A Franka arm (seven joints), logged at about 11 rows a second.
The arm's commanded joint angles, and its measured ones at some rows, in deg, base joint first. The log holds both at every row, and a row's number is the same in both.
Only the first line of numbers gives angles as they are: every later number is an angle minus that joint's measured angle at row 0.
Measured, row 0:
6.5, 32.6, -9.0, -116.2, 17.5, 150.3, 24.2
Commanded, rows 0 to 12:
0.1, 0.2, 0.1, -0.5, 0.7, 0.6, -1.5
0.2, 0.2, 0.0, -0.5, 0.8, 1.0, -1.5
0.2, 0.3, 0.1, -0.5, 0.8, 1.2, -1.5
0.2, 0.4, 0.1, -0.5, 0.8, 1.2, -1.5
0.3, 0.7, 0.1, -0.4, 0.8, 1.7, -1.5
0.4, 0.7, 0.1, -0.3, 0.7, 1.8, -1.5
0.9, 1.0, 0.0, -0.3, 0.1, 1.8, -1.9
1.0, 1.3, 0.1, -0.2, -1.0, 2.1, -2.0
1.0, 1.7, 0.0, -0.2, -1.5, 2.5, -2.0
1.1, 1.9, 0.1, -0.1, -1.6, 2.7, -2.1
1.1, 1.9, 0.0, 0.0, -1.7, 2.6, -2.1
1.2, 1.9, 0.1, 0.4, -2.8, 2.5, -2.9
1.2, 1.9, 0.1, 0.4, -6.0, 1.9, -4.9
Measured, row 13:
0.5, -0.4, -0.1, -0.2, -1.7, 1.0, -2.5
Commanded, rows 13 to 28:
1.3, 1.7, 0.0, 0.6, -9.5, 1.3, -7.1
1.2, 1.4, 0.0, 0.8, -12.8, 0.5, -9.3
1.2, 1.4, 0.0, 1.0, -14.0, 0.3, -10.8
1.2, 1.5, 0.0, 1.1, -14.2, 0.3, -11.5
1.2, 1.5, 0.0, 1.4, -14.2, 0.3, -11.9
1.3, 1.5, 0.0, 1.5, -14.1, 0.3, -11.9
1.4, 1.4, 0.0, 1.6, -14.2, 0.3, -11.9
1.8, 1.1, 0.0, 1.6, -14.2, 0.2, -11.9
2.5, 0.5, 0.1, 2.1, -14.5, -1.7, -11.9
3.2, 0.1, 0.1, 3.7, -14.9, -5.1, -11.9
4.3, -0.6, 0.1, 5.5, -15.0, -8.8, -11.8
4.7, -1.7, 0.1, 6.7, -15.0, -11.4, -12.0
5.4, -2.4, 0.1, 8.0, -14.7, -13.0, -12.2
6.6, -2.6, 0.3, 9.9, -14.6, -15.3, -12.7
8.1, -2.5, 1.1, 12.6, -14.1, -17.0, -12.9
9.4, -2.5, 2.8, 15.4, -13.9, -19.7, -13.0
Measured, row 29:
6.9, -1.7, 0.5, 10.6, -14.0, -14.6, -12.4
